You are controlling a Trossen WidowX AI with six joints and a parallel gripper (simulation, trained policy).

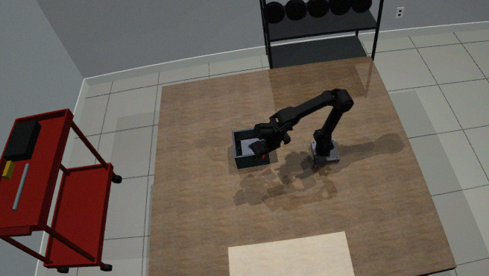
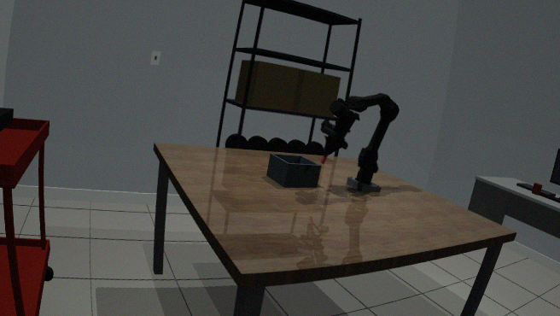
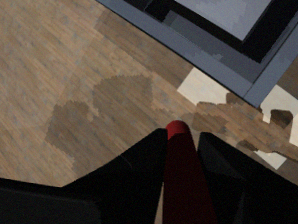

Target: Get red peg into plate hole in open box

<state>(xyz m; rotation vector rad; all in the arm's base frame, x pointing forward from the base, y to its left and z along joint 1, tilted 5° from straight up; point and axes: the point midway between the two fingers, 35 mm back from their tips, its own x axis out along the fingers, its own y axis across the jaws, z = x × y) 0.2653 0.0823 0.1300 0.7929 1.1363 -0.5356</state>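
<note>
My gripper tip is now 80 mm short of the plate, 100 mm to the left of it and 100 mm above it. From my gripper tip the other things lie so: red peg: 10 mm behind, 10 mm above; grey box: 80 mm ahead, 100 mm to the right, 120 mm below.
</note>
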